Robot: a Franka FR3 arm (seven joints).
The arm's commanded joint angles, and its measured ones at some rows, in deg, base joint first. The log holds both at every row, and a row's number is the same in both.
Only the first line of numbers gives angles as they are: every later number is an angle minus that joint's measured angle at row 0.
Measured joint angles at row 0: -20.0, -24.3, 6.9, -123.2, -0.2, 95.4, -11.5
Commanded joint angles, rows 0 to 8: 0.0, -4.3, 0.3, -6.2, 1.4, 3.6, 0.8; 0.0, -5.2, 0.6, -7.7, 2.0, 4.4, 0.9; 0.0, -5.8, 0.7, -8.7, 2.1, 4.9, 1.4; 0.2, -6.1, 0.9, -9.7, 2.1, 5.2, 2.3; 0.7, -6.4, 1.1, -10.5, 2.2, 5.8, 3.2; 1.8, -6.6, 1.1, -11.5, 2.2, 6.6, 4.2; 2.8, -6.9, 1.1, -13.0, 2.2, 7.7, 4.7; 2.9, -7.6, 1.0, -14.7, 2.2, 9.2, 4.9; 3.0, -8.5, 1.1, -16.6, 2.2, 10.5, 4.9
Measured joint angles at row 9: 1.7, -4.5, 1.1, -10.0, 1.1, 5.9, 3.4
